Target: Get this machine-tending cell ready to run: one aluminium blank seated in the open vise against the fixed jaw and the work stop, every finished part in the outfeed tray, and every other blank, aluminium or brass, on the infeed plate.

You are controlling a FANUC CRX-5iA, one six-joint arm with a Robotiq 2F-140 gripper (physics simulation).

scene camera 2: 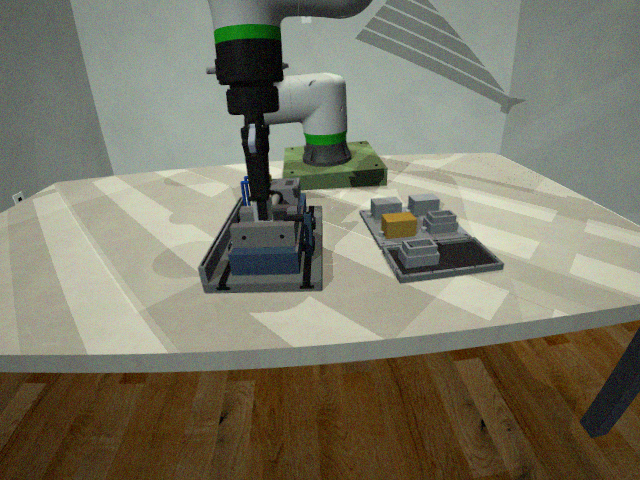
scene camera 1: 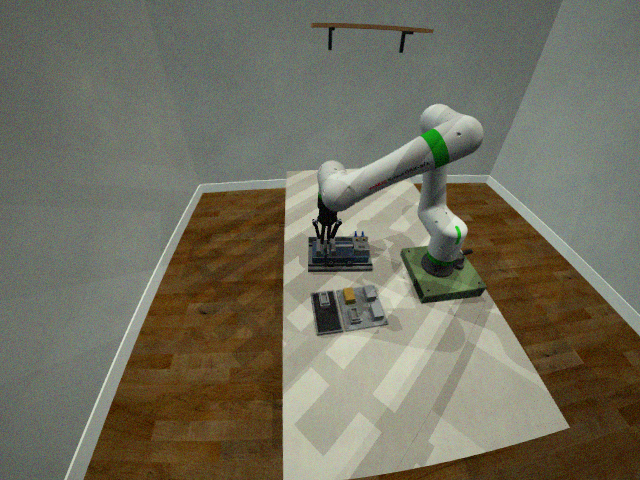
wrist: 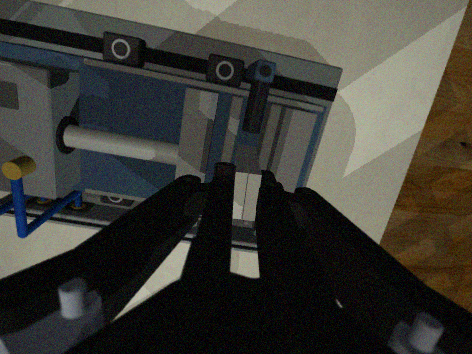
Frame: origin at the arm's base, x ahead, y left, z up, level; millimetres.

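Seen in the pictures: gripper, fingertip midpoint: (wrist: pixel 243 162); arm's base, origin of the base link: (scene camera 2: pixel 327 158) (scene camera 1: pixel 437 265).
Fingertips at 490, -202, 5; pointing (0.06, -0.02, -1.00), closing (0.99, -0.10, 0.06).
Pixels of each thing's top centre, then the offset from my fingertips to it, as dx, dy, dz. "spot": a spot on its surface instead.
- blue-and-grey vise, middle of its top: (wrist: pixel 140 164) (scene camera 2: pixel 268 198) (scene camera 1: pixel 340 242) -73, +11, +39
- dark work stop, middle of its top: (wrist: pixel 257 107) (scene camera 2: pixel 293 214) +5, +49, +36
- hollowed finished part, middle of its top: (scene camera 2: pixel 419 243) (scene camera 1: pixel 324 297) +53, +253, -19
- infeed plate, surface spot: (scene camera 2: pixel 382 242) spot: -20, +214, -51
- brass blank, middle of its top: (scene camera 2: pixel 399 216) (scene camera 1: pixel 349 293) -50, +257, -16
- second finished part, middle of its top: (scene camera 2: pixel 441 213) (scene camera 1: pixel 354 312) -47, +348, -17
- vise's blue handle, surface spot: (wrist: pixel 19 198) spot: -154, -10, +49
- yellow knob, surface spot: (wrist: pixel 17 166) spot: -148, +13, +50
My gripper (scene camera 1: pixel 325 247) (scene camera 2: pixel 262 210) (wrist: pixel 243 162) is shut and empty, its fingertips down in the blue-and-grey vise (scene camera 1: pixel 339 255) (scene camera 2: pixel 263 258) (wrist: pixel 129 110). A light aluminium blank (wrist: pixel 246 194) shows just beyond the fingertips, between the jaws, below the dark work stop (wrist: pixel 255 105). The outfeed tray (scene camera 1: pixel 328 321) (scene camera 2: pixel 465 255) holds one hollowed finished part (scene camera 1: pixel 324 299) (scene camera 2: pixel 418 251). The infeed plate (scene camera 1: pixel 342 310) (scene camera 2: pixel 382 242) carries a brass blank (scene camera 1: pixel 349 294) (scene camera 2: pixel 399 224), two aluminium blanks (scene camera 1: pixel 370 292) (scene camera 2: pixel 385 207) and a second finished part (scene camera 1: pixel 354 314) (scene camera 2: pixel 441 220).
The arm's green base (scene camera 1: pixel 444 287) (scene camera 2: pixel 335 172) stands right of the vise. The vise's blue handle (wrist: pixel 19 198) with a yellow knob (wrist: pixel 17 166) sticks out at the screw end. The table edge (scene camera 2: pixel 310 356) runs along the front, with wooden floor (scene camera 1: pixel 207 335) beyond.
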